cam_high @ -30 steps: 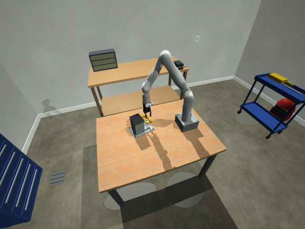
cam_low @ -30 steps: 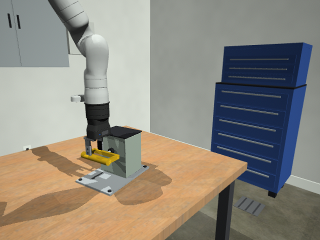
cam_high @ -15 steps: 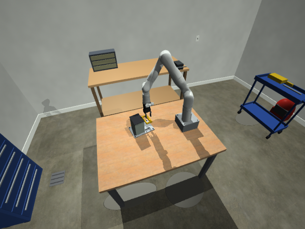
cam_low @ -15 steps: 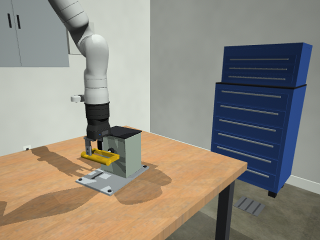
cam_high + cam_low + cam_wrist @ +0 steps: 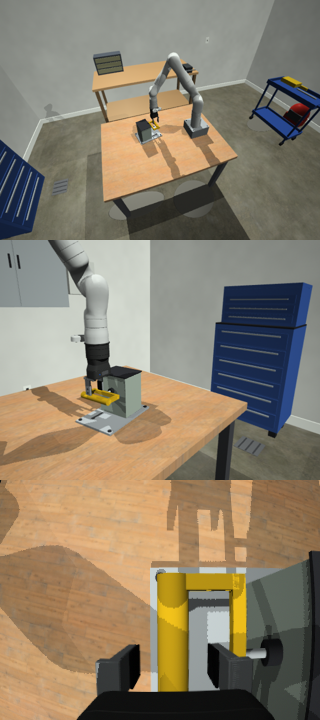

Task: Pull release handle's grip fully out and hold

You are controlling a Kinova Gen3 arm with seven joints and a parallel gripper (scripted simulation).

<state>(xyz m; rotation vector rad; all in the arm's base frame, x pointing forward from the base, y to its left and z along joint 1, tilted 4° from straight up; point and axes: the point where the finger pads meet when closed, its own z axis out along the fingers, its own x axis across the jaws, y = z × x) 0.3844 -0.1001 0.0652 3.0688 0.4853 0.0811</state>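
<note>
The grey base plate lies 14 cm below my hand, 9 cm ahead of it and 3 cm to the left of it.
</note>
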